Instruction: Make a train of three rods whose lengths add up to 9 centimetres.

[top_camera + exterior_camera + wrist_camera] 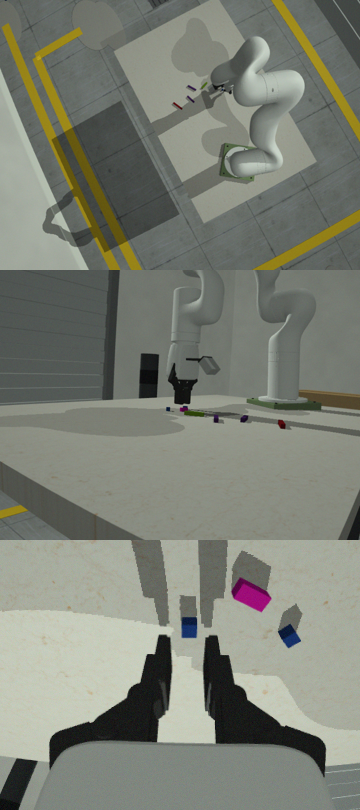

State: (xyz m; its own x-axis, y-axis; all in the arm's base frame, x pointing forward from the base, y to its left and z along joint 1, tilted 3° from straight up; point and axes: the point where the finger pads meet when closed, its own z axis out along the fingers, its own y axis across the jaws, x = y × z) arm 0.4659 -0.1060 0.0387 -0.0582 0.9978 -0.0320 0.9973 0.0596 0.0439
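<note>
Right now the magenta rod is 4 cm ahead of my hand, 4 cm to the left of it and 3 cm below it. The rest, counted from my hand: lime rod (7 cm ahead, 11 cm to the left, 3 cm below); red rod (2 cm ahead, 32 cm to the left, 3 cm below).
</note>
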